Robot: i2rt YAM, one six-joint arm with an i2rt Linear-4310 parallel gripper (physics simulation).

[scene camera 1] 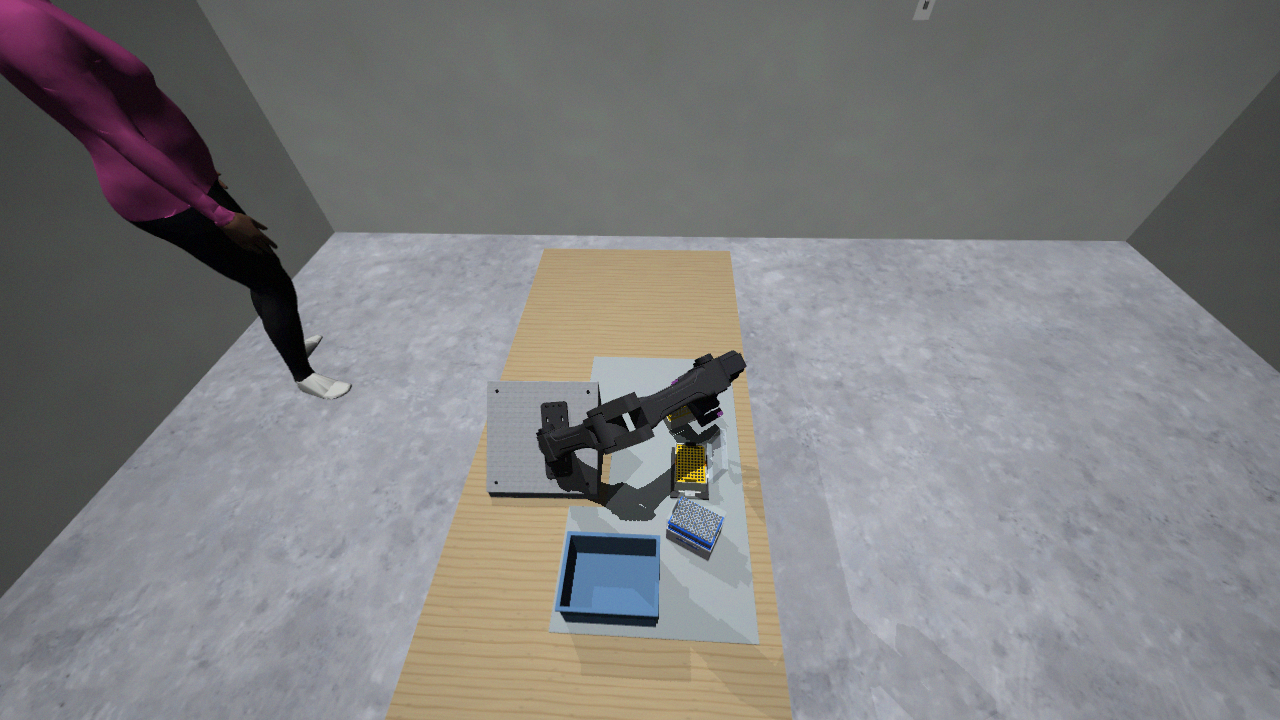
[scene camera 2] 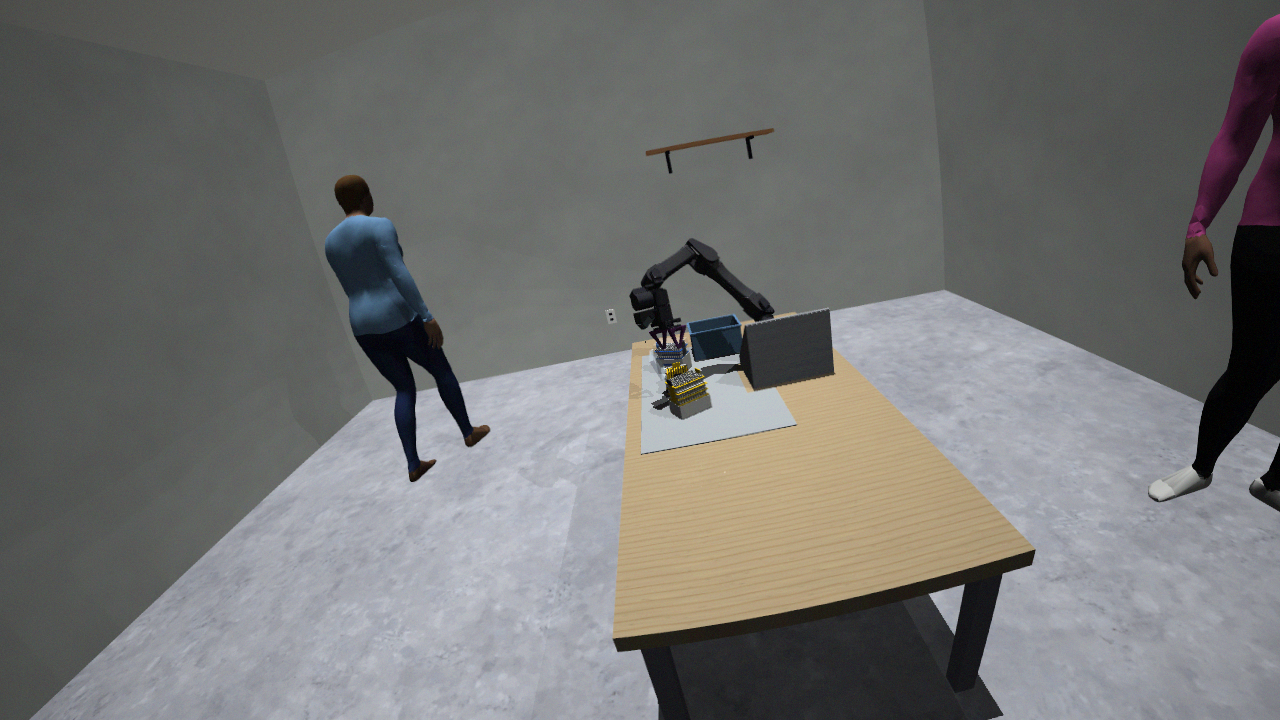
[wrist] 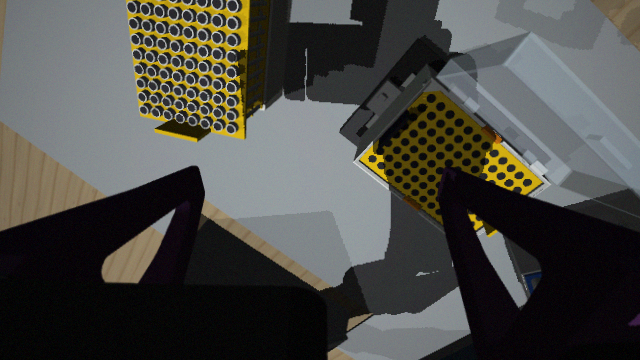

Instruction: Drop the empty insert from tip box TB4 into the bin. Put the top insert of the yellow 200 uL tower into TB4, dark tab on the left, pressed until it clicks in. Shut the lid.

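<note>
Tip box TB4 (scene camera 1: 690, 490) (wrist: 398, 111) stands on the mat with its clear lid (wrist: 570, 100) open. A yellow insert (scene camera 1: 690, 462) (wrist: 425, 150) with dark, empty holes sits in it. The yellow tower (scene camera 1: 681, 417) (scene camera 2: 687, 386) (wrist: 187, 60) stands apart from TB4, its top insert full of tips, with a tab at its near end in the wrist view. The blue bin (scene camera 1: 608, 616) (scene camera 2: 720, 344) is open and looks empty. My gripper (scene camera 2: 669, 345) (wrist: 321, 179) is open and empty above the mat; in the wrist view its right fingertip overlaps TB4's near edge. The arm partly hides the tower in scene camera 1.
A blue-rimmed tip rack (scene camera 1: 694, 526) (scene camera 2: 669, 356) stands between TB4 and the table's bin end. A grey perforated board (scene camera 1: 523, 438) (scene camera 2: 792, 349) lies by the arm base. The pale mat (scene camera 1: 707, 608) (scene camera 2: 725, 434) lies under the boxes. Two people stand off the table.
</note>
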